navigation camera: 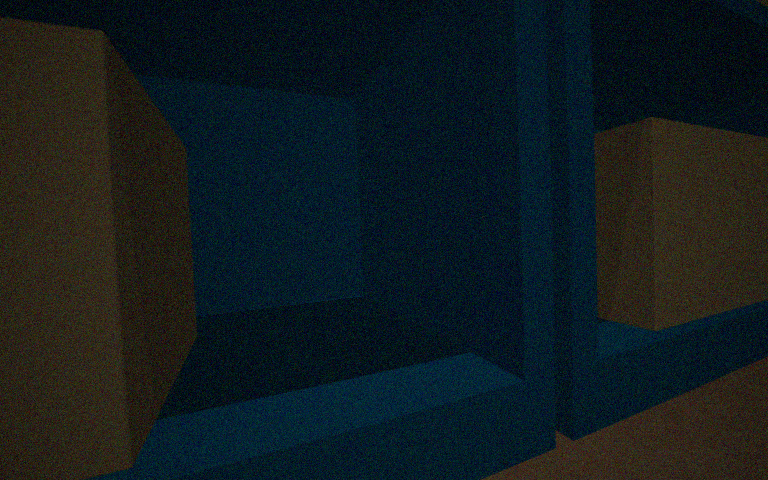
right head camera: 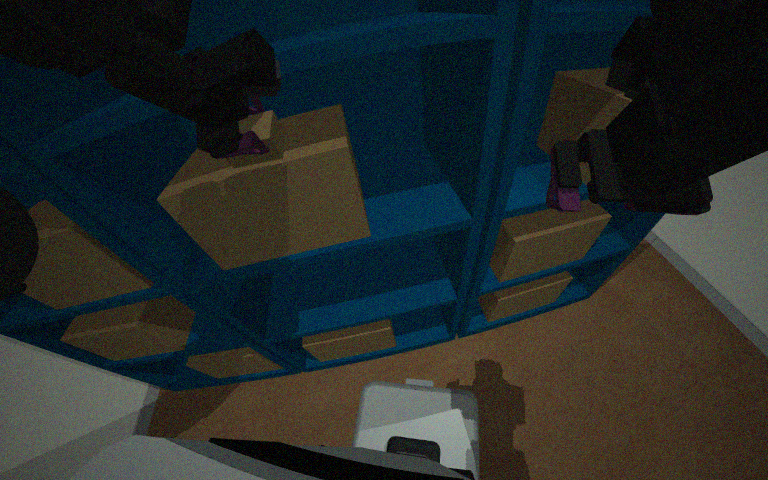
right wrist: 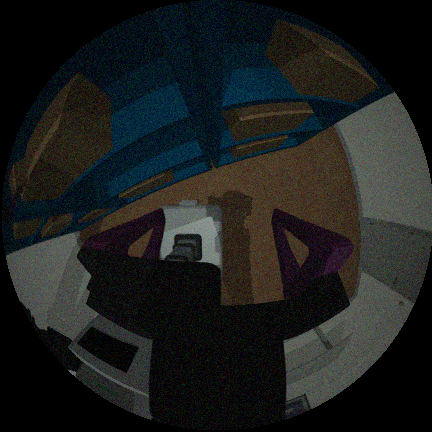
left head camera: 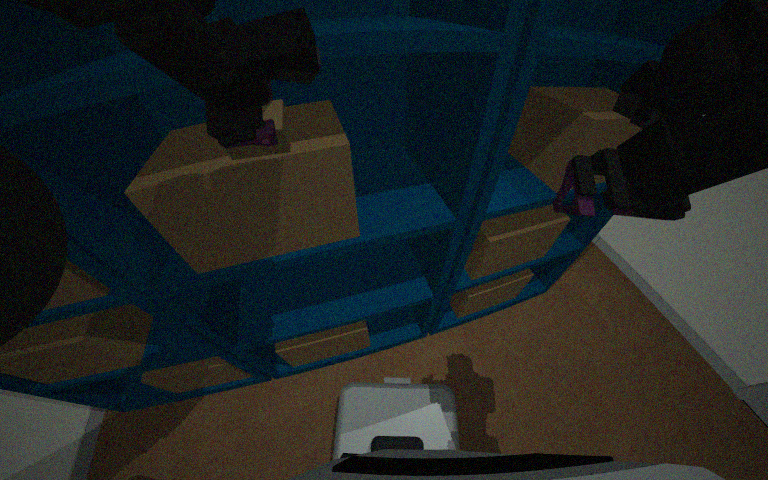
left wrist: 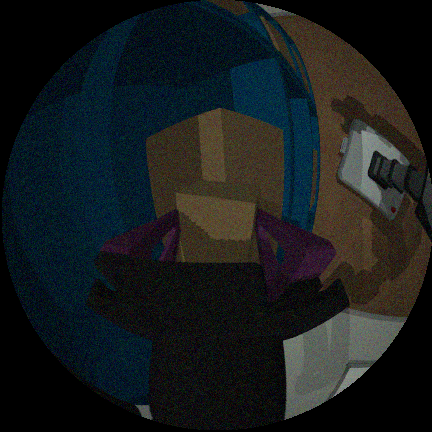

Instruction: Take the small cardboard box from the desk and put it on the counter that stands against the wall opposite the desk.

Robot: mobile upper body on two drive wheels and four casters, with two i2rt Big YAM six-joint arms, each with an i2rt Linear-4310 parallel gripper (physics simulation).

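Places are measured from the left arm's base along level axes (x ahead, y left, z up), in millimetres.
Where they show: left gripper, between the fingertips: (right head camera: 263, 132) (left head camera: 271, 123) (left wrist: 217, 214); right gripper, between the fingertips: (right head camera: 586, 203) (right wrist: 218, 213) (left head camera: 584, 208).
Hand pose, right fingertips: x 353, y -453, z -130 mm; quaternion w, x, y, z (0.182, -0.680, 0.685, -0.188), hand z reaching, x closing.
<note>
Each offset is from my right fingertips to the top centre of the thing.
The small cardboard box @(94 mm ahead, 476 mm left, 97 mm up) (left head camera: 274, 112) (right head camera: 260, 125) (left wrist: 217, 215) is a small tan block. My left gripper (left wrist: 217, 214) is shut on it, with a purple finger on either side in the left wrist view. In both head views the held box appears over the top of a large cardboard box; whether they touch I cannot tell. My right gripper (left head camera: 599, 181) (right head camera: 584, 172) (right wrist: 218, 213) is open and empty, its fingers wide apart at the right of the head views. I cannot make out the desk or the counter in these views.
A blue shelf rack (left head camera: 484, 169) (right head camera: 491, 141) (navigation camera: 535, 226) stands close in front, holding several large cardboard boxes, one @(265 mm ahead, 614 mm left, 20 mm down) (left head camera: 283, 209) (right head camera: 271, 209) near the left gripper. My light grey base (left head camera: 368, 404) (right head camera: 390, 401) is below. A pale wall (left head camera: 696, 283) (right wrist: 395, 165) stands at the right.
</note>
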